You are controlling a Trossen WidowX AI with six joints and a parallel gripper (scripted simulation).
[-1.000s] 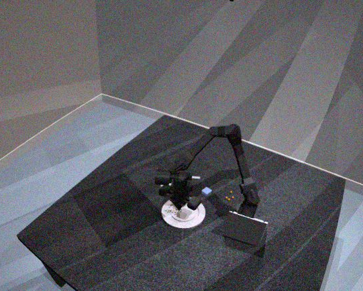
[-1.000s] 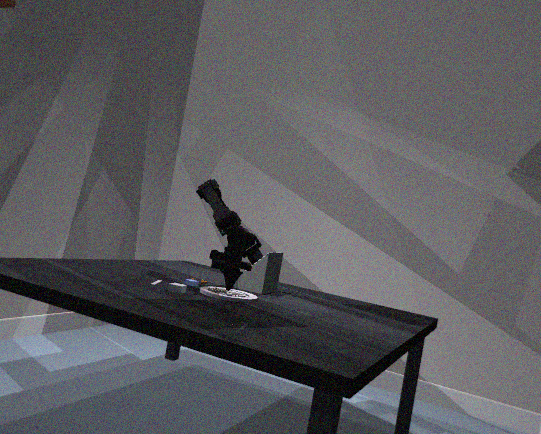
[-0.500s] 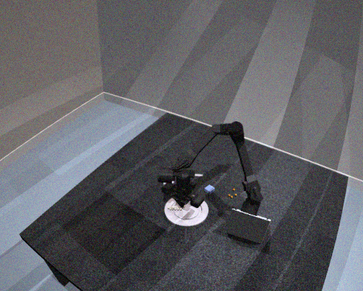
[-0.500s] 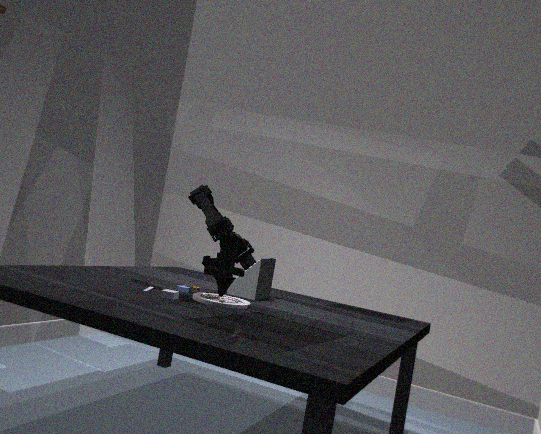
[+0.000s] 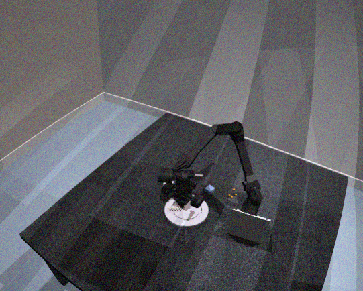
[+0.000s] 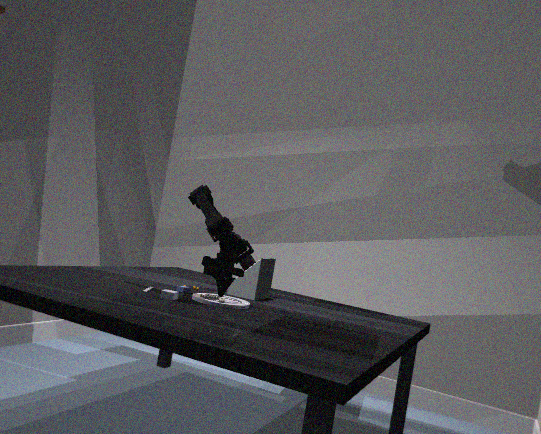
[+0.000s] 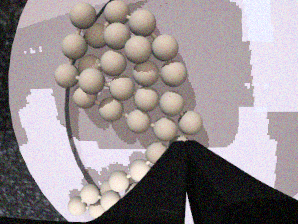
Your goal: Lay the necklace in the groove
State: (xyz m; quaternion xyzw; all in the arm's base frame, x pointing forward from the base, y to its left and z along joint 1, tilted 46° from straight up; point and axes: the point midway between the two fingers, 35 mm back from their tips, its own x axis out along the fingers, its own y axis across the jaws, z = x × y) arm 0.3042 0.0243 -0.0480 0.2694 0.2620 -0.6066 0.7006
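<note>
Now: gripper tip 20 mm past the round white bead board, 10 mm to the left of it and 10 mm above it. From my gripper tip the other things lie so: small white block: 150 mm ahead, 100 mm to the right, 10 mm below; small blue cube: 40 mm behind, 180 mm to the right, 10 mm below; thin white stick: 100 mm ahead, 230 mm to the right, 20 mm below.
</note>
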